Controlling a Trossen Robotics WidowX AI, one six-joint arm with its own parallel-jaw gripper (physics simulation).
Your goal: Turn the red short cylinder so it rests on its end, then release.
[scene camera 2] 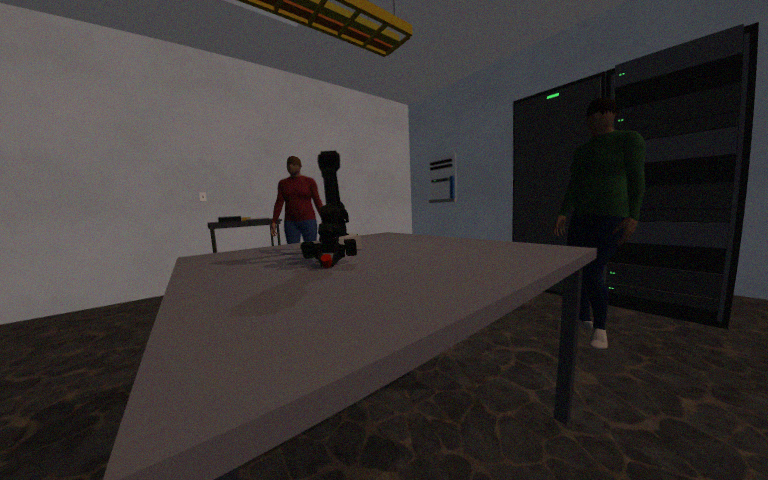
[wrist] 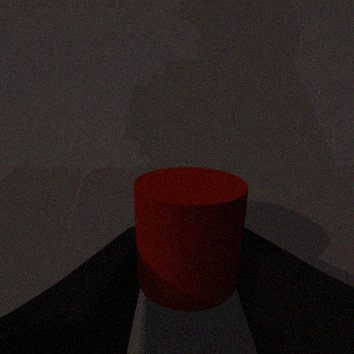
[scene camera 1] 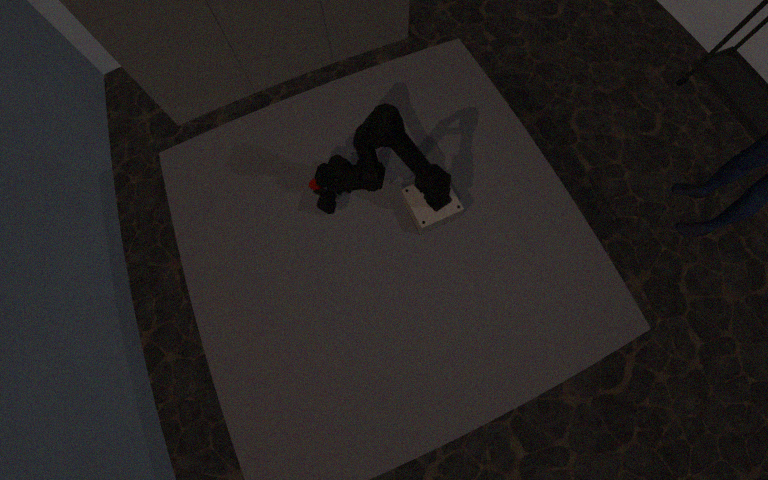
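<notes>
The red short cylinder (scene camera 1: 313,184) (scene camera 2: 326,260) (wrist: 190,240) is held between the two black fingers of my gripper (scene camera 1: 318,187) (scene camera 2: 327,262) (wrist: 185,236). The gripper is shut on it. In the wrist view one flat round end faces the top of the picture and the curved side faces the camera, with a finger on either side. In scene camera 2 the cylinder is low, close to the table top (scene camera 2: 271,339); I cannot tell if it touches. Its exact tilt against the table is too small and dark to tell, and its lower end is partly hidden.
The arm's pale base plate (scene camera 1: 421,216) is on the table (scene camera 1: 362,316), right of the gripper in scene camera 1. A person in red (scene camera 2: 297,198) and a side table (scene camera 2: 243,223) are beyond the table. A person in green (scene camera 2: 608,175) stands by dark server racks (scene camera 2: 555,169).
</notes>
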